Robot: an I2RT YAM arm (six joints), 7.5 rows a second.
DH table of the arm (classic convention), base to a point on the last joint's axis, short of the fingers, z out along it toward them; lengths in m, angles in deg. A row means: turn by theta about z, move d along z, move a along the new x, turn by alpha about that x. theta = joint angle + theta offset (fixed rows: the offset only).
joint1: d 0.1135, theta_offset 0, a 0.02, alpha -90
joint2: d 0, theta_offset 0, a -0.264, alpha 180
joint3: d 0, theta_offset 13.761, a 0.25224, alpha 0
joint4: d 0, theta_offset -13.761, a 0.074, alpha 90
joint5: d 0, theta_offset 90, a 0, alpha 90
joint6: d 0.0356, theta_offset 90, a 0, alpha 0
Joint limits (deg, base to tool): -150..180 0..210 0..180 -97..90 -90..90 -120..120
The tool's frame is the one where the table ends.
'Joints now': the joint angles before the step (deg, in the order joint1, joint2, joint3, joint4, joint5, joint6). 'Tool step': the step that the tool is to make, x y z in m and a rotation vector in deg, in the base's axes. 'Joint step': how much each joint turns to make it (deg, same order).
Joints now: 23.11 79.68 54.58 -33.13 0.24 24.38
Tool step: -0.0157 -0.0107 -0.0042 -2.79 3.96 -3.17
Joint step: -0.51 -2.47 -1.88 -5.36 2.20 1.81
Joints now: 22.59 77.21 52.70 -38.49 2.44 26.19
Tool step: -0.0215 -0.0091 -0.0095 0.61 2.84 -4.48
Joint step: 0.04 -4.12 -4.70 -2.04 0.47 4.79
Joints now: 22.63 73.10 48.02 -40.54 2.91 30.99
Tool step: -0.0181 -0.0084 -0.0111 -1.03 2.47 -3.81
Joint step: 0.04 -3.18 -4.19 -1.90 1.50 3.55
